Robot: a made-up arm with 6 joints. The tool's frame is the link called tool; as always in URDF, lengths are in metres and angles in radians.
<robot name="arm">
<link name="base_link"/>
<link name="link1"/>
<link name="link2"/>
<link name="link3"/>
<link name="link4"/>
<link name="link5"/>
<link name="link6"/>
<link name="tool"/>
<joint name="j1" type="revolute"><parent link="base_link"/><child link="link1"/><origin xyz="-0.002 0.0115 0.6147" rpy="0 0 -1.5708"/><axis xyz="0 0 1"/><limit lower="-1.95" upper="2.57" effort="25" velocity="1.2"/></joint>
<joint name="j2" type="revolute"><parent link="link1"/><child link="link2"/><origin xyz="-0.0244 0.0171 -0.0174" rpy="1.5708 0 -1.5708"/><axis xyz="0 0 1"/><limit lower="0" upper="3.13" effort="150" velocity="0.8"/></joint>
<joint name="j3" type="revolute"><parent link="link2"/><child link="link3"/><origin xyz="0.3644 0.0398 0.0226" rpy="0 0 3.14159"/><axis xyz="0 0 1"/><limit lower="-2.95" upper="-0.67" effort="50" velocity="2.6"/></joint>
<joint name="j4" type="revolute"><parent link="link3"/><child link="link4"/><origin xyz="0.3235 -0.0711 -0.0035" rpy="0.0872 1.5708 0"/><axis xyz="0 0 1"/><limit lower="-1.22" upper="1.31" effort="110" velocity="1.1"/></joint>
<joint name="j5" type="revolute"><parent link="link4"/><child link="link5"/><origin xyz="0.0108 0.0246 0.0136" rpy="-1.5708 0 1.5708"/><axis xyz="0 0 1"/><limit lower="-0.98" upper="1.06" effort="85" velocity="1.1"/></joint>
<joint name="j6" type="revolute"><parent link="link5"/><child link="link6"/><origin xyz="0.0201 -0.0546 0.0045" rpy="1.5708 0 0"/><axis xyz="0 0 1"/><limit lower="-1.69" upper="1.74" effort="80" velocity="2.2"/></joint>
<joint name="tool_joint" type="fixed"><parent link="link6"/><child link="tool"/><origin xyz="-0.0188 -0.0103 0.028" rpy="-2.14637 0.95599 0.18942"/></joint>
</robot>
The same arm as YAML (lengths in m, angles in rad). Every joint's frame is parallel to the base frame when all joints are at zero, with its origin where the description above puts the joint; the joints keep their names.
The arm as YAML. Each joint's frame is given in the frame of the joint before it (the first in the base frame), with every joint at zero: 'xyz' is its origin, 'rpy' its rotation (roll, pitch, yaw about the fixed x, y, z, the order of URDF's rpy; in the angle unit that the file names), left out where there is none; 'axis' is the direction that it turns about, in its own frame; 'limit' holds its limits. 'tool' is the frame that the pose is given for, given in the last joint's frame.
units:
  length: m
  angle: rad
joints:
  - name: j1
    type: revolute
    origin:
      xyz: [-0.002, 0.0115, 0.6147]
    axis: [0.0, 0.0, 1.0]
    limit:
      lower: -1.95
      upper: 2.57
  - name: j2
    type: revolute
    origin:
      xyz: [0.0171, 0.0244, -0.0174]
    axis: [0.0, 1.0, 0.0]
    limit:
      lower: 0.0
      upper: 3.13
  - name: j3
    type: revolute
    origin:
      xyz: [-0.3644, 0.0226, 0.0398]
    axis: [0.0, 1.0, 0.0]
    limit:
      lower: -2.95
      upper: -0.67
  - name: j4
    type: revolute
    origin:
      xyz: [0.3235, -0.0035, 0.0711]
    axis: [0.9962, 0.0, 0.0871]
    limit:
      lower: -1.22
      upper: 1.31
  - name: j5
    type: revolute
    origin:
      xyz: [0.0157, -0.0108, -0.0233]
    axis: [0.0, 1.0, 0.0]
    limit:
      lower: -0.98
      upper: 1.06
  - name: j6
    type: revolute
    origin:
      xyz: [0.0561, 0.0045, -0.0153]
    axis: [0.9962, 0.0, 0.0871]
    limit:
      lower: -1.69
      upper: 1.74
tool:
  origin:
    xyz: [0.0263, -0.0103, 0.0212]
    rpy: [0.7498, 0.6886, 3.0005]

